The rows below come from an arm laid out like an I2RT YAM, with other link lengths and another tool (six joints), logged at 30 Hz.
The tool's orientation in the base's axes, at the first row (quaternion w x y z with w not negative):
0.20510, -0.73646, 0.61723, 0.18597
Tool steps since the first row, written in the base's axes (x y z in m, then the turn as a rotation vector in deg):
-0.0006, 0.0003, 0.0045, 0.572, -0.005, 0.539
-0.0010, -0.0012, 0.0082, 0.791, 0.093, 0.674
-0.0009, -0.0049, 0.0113, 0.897, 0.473, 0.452
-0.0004, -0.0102, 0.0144, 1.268, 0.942, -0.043
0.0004, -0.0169, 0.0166, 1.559, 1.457, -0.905
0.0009, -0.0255, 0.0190, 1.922, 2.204, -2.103
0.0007, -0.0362, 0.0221, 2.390, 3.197, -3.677
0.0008, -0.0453, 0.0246, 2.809, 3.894, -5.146
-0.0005, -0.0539, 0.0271, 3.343, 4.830, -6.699
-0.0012, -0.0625, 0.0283, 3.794, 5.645, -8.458
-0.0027, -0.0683, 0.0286, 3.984, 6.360, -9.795
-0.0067, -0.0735, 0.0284, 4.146, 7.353, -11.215
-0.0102, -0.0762, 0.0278, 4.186, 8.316, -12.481
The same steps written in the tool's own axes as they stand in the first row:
-0.0027, 0.0002, -0.0036, -0.183, -0.602, -0.471
-0.0035, 0.0006, -0.0076, -0.299, -0.843, -0.538
-0.0020, 0.0008, -0.0122, -0.481, -0.990, -0.150
0.0008, 0.0009, -0.0176, -0.548, -1.391, 0.511
0.0054, 0.0010, -0.0230, -0.473, -1.695, 1.509
0.0114, 0.0017, -0.0297, -0.402, -2.081, 2.913
0.0186, 0.0033, -0.0380, -0.321, -2.581, 4.764
0.0249, 0.0044, -0.0449, -0.056, -2.994, 6.369
0.0305, 0.0068, -0.0516, 0.073, -3.552, 8.171
0.0369, 0.0088, -0.0572, 0.398, -3.994, 10.084
0.0414, 0.0111, -0.0605, 0.539, -4.194, 11.592
0.0451, 0.0159, -0.0630, 0.488, -4.404, 13.319
0.0471, 0.0198, -0.0638, 0.360, -4.500, 14.902

